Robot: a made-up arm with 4 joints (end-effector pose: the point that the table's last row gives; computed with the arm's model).
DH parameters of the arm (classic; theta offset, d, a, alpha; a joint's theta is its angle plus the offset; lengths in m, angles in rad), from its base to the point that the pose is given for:
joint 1: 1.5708 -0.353 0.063 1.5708
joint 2: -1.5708 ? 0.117 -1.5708
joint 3: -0.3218 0 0.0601 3.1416
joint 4: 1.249 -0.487 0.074 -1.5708
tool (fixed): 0 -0.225 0 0
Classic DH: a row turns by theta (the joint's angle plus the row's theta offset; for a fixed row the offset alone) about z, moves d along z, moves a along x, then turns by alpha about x.
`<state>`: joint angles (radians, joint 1 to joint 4).
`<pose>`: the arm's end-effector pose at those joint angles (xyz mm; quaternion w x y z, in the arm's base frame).
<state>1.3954 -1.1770 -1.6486 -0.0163</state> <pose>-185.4 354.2 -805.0 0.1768 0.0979 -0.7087 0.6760</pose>
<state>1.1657 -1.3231 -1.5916 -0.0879</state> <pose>-4.8 357.9 -834.5 0.2502 -0.0780 -0.6969 0.6675</pose>
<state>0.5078 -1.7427 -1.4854 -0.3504</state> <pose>365.0 32.3 -810.4 0.4222 -0.5376 -0.4970 0.5345</pose>
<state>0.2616 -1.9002 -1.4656 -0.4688</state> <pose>382.2 -156.3 -760.7 0.4558 -0.6721 -0.3688 0.4522</pose>
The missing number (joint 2, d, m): 0.041
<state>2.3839 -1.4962 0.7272 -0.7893</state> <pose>256.5 -24.7 -857.9 0.6314 -0.6510 -0.2725 0.3214</pose>
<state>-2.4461 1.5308 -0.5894 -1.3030</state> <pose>293.4 -347.2 118.7 0.4578 0.4580 -0.5245 -0.5528</pose>
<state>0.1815 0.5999 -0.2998 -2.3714</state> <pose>-250.8 497.2 -179.4 0.4620 0.0755 0.8321 0.2973</pose>
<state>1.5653 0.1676 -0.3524 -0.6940</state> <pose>-609.6 76.2 -666.9 0.6862 -0.0610 0.1783 0.7025</pose>
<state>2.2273 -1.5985 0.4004 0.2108</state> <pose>246.3 273.8 -828.4 0.3673 -0.3742 -0.6112 0.5929</pose>
